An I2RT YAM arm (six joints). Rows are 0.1 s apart.
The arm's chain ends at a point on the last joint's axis. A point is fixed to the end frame.
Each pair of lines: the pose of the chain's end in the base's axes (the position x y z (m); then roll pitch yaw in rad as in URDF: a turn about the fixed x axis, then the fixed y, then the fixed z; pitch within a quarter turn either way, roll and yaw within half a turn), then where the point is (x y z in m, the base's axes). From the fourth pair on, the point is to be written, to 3 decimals.
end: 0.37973 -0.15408 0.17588 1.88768 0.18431 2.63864
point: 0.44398 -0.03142 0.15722
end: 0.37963 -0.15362 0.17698 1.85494 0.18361 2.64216
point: 0.44295 -0.02989 0.16279
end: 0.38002 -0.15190 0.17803 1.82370 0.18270 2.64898
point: 0.44196 -0.02705 0.16811
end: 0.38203 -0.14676 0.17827 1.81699 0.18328 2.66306
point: 0.442 -0.021 0.169
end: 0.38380 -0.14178 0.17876 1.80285 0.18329 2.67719
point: 0.442 -0.015 0.172
